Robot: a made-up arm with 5 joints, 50 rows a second.
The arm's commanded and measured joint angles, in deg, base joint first. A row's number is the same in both.
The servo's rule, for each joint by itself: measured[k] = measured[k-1] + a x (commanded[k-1-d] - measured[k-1]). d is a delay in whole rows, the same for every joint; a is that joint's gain. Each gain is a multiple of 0.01, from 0.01 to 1. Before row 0 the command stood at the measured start. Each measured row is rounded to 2 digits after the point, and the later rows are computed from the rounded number. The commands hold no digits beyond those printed.
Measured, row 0:
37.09, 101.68, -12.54, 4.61, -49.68
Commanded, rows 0 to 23:
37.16, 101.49, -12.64, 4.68, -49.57
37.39, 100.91, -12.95, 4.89, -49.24
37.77, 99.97, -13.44, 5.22, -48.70
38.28, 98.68, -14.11, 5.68, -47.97
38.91, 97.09, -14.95, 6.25, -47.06
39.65, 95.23, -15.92, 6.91, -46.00
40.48, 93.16, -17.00, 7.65, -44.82
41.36, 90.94, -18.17, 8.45, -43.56
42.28, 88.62, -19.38, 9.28, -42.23
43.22, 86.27, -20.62, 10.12, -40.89
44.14, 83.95, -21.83, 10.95, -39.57
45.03, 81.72, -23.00, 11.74, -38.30
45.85, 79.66, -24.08, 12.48, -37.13
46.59, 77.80, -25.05, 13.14, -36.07
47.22, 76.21, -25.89, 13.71, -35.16
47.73, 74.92, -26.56, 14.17, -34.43
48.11, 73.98, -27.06, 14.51, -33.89
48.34, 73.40, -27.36, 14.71, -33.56
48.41, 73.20, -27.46, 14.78, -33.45
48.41, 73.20, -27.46, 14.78, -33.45
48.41, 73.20, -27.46, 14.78, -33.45
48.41, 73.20, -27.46, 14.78, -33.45
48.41, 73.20, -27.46, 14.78, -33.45
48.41, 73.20, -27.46, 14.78, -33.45
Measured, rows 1 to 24:
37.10, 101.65, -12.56, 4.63, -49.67
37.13, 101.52, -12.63, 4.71, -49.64
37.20, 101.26, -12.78, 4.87, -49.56
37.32, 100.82, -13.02, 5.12, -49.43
37.49, 100.19, -13.37, 5.47, -49.24
37.73, 99.35, -13.83, 5.92, -48.98
38.03, 98.30, -14.40, 6.46, -48.65
38.40, 97.05, -15.08, 7.08, -48.24
38.83, 95.62, -15.85, 7.76, -47.76
39.31, 94.03, -16.71, 8.49, -47.21
39.84, 92.32, -17.63, 9.25, -46.60
40.41, 90.52, -18.60, 10.02, -45.94
41.01, 88.67, -19.59, 10.78, -45.24
41.62, 86.82, -20.57, 11.51, -44.51
42.24, 85.02, -21.53, 12.19, -43.76
42.84, 83.30, -22.44, 12.80, -43.01
43.42, 81.72, -23.27, 13.33, -42.28
43.96, 80.31, -24.01, 13.76, -41.58
44.45, 79.10, -24.63, 14.08, -40.93
44.89, 78.10, -25.14, 14.30, -40.33
45.28, 77.27, -25.56, 14.45, -39.78
45.62, 76.58, -25.90, 14.55, -39.27
45.93, 76.01, -26.18, 14.62, -38.80
46.20, 75.53, -26.41, 14.67, -38.37
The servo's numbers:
d 0
a 0.11 0.17 0.18 0.31 0.08

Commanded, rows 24 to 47:
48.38, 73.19, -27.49, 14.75, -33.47
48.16, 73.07, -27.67, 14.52, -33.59
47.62, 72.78, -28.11, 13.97, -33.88
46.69, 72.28, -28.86, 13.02, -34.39
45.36, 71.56, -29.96, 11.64, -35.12
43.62, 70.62, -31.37, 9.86, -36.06
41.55, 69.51, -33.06, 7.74, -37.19
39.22, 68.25, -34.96, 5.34, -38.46
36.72, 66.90, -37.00, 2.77, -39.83
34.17, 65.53, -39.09, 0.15, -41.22
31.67, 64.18, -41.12, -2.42, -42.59
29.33, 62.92, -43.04, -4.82, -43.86
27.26, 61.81, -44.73, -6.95, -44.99
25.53, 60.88, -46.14, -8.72, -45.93
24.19, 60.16, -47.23, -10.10, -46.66
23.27, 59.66, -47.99, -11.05, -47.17
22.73, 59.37, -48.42, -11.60, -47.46
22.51, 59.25, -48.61, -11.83, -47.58
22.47, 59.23, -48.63, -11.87, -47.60
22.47, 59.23, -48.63, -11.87, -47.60
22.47, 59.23, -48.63, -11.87, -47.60
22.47, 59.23, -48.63, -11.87, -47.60
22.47, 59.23, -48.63, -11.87, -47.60
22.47, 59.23, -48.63, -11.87, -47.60
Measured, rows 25 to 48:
46.44, 75.13, -26.60, 14.69, -37.98
46.63, 74.78, -26.79, 14.64, -37.63
46.74, 74.44, -27.03, 14.43, -37.33
46.73, 74.07, -27.36, 13.99, -37.09
46.58, 73.64, -27.83, 13.26, -36.93
46.25, 73.13, -28.47, 12.21, -36.86
45.73, 72.51, -29.30, 10.82, -36.89
45.01, 71.79, -30.32, 9.12, -37.02
44.10, 70.96, -31.52, 7.15, -37.24
43.01, 70.04, -32.88, 4.98, -37.56
41.76, 69.04, -34.36, 2.69, -37.96
40.39, 68.00, -35.92, 0.36, -38.43
38.95, 66.95, -37.51, -1.91, -38.95
37.47, 65.92, -39.06, -4.02, -39.51
36.01, 64.94, -40.53, -5.90, -40.08
34.61, 64.04, -41.87, -7.50, -40.65
33.30, 63.25, -43.05, -8.77, -41.19
32.11, 62.57, -44.05, -9.72, -41.70
31.05, 62.00, -44.87, -10.39, -42.17
30.11, 61.53, -45.55, -10.85, -42.60
29.27, 61.14, -46.10, -11.17, -43.00
28.52, 60.82, -46.56, -11.39, -43.37
27.85, 60.55, -46.93, -11.54, -43.71
27.26, 60.33, -47.24, -11.64, -44.02

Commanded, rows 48 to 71:
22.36, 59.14, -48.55, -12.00, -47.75
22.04, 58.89, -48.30, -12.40, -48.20
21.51, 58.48, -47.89, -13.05, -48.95
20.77, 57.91, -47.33, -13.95, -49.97
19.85, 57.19, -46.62, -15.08, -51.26
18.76, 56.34, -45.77, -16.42, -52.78
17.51, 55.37, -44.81, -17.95, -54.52
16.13, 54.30, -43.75, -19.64, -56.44
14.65, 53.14, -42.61, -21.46, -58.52
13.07, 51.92, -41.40, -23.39, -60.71
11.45, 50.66, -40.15, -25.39, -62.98
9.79, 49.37, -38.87, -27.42, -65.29
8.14, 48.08, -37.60, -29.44, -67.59
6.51, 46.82, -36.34, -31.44, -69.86
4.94, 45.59, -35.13, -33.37, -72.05
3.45, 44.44, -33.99, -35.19, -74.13
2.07, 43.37, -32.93, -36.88, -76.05
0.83, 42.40, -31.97, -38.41, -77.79
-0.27, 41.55, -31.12, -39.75, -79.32
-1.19, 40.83, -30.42, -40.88, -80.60
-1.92, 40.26, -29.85, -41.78, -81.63
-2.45, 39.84, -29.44, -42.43, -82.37
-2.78, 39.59, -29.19, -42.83, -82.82
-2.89, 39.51, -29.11, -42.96, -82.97
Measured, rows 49 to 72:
26.72, 60.13, -47.48, -11.75, -44.32
26.21, 59.92, -47.63, -11.95, -44.63
25.69, 59.68, -47.68, -12.29, -44.98
25.15, 59.38, -47.62, -12.80, -45.38
24.57, 59.01, -47.44, -13.51, -45.85
23.93, 58.56, -47.14, -14.41, -46.40
23.22, 58.02, -46.72, -15.51, -47.05
22.44, 57.39, -46.19, -16.79, -47.80
21.58, 56.67, -45.55, -18.24, -48.66
20.64, 55.86, -44.80, -19.84, -49.62
19.63, 54.98, -43.96, -21.56, -50.69
18.55, 54.03, -43.04, -23.38, -51.86
17.40, 53.02, -42.06, -25.26, -53.12
16.20, 51.97, -41.03, -27.18, -54.46
14.96, 50.89, -39.97, -29.10, -55.87
13.69, 49.79, -38.89, -30.99, -57.33
12.41, 48.70, -37.82, -32.82, -58.83
11.14, 47.63, -36.77, -34.55, -60.35
9.88, 46.60, -35.75, -36.16, -61.87
8.66, 45.62, -34.79, -37.62, -63.37
7.50, 44.71, -33.90, -38.91, -64.83
6.41, 43.88, -33.10, -40.00, -66.23
5.40, 43.15, -32.40, -40.88, -67.56
4.49, 42.53, -31.81, -41.52, -68.79

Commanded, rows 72 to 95:
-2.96, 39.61, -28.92, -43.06, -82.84
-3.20, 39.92, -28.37, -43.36, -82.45
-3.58, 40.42, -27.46, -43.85, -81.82
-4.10, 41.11, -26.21, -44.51, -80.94
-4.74, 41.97, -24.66, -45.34, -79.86
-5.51, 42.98, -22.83, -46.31, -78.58
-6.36, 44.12, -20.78, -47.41, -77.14
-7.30, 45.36, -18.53, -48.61, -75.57
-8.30, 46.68, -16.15, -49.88, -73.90
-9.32, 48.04, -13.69, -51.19, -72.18
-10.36, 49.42, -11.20, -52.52, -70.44
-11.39, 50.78, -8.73, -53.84, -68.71
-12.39, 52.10, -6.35, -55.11, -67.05
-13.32, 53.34, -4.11, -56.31, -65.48
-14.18, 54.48, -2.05, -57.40, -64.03
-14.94, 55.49, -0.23, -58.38, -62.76
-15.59, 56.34, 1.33, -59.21, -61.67
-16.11, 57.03, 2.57, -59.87, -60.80
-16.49, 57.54, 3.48, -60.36, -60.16
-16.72, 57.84, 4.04, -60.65, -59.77
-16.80, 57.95, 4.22, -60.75, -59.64
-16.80, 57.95, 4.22, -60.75, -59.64
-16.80, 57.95, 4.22, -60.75, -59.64
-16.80, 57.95, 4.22, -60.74, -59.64
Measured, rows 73 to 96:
3.67, 42.03, -31.29, -42.00, -69.91
2.91, 41.67, -30.76, -42.42, -70.91
2.20, 41.46, -30.17, -42.86, -71.78
1.51, 41.40, -29.46, -43.37, -72.51
0.82, 41.50, -28.60, -43.98, -73.10
0.12, 41.75, -27.56, -44.70, -73.54
-0.59, 42.15, -26.34, -45.54, -73.83
-1.33, 42.70, -24.93, -46.49, -73.97
-2.10, 43.38, -23.35, -47.54, -73.96
-2.89, 44.17, -21.61, -48.67, -73.82
-3.71, 45.06, -19.74, -49.86, -73.55
-4.55, 46.03, -17.76, -51.09, -73.16
-5.41, 47.06, -15.71, -52.34, -72.67
-6.28, 48.13, -13.62, -53.57, -72.09
-7.15, 49.21, -11.54, -54.76, -71.45
-8.01, 50.28, -9.50, -55.88, -70.75
-8.84, 51.31, -7.55, -56.91, -70.02
-9.64, 52.28, -5.73, -57.83, -69.28
-10.39, 53.17, -4.07, -58.61, -68.55
-11.09, 53.96, -2.61, -59.24, -67.85
-11.72, 54.64, -1.38, -59.71, -67.19
-12.28, 55.20, -0.37, -60.03, -66.59
-12.78, 55.67, 0.46, -60.25, -66.03
-13.22, 56.06, 1.14, -60.40, -65.52

